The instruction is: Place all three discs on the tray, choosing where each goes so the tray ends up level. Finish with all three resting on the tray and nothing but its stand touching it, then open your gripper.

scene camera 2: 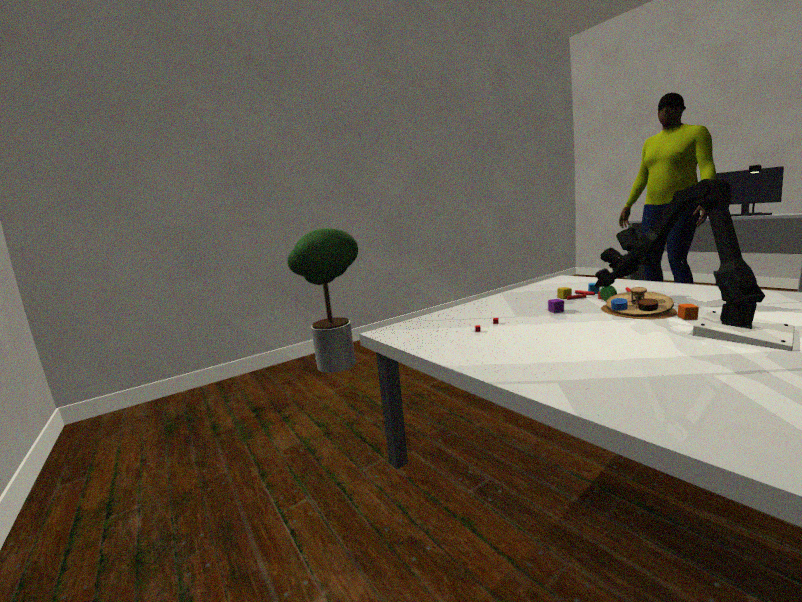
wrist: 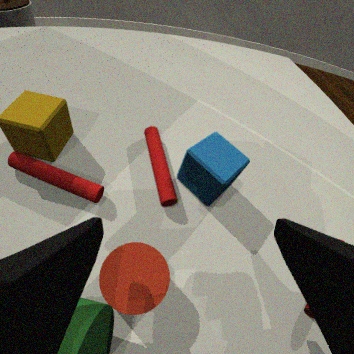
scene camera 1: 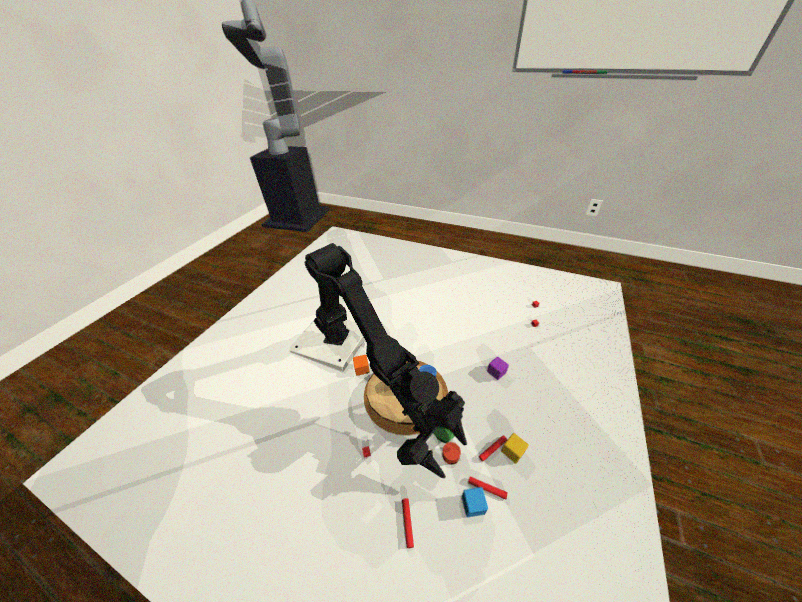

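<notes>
The round wooden tray stands under my arm, with a tan knob-like piece near its middle. A blue disc and a dark brown disc lie on it; my arm hides the brown one in scene camera 1. A red round piece is on the table off the tray. A green piece with a curved side is beside it, partly behind my left finger in the wrist view. My gripper is open and empty above the table near the red piece.
Three red rods, a yellow cube and a blue cube lie around the gripper. A purple cube, an orange cube and a small red cube lie around the tray.
</notes>
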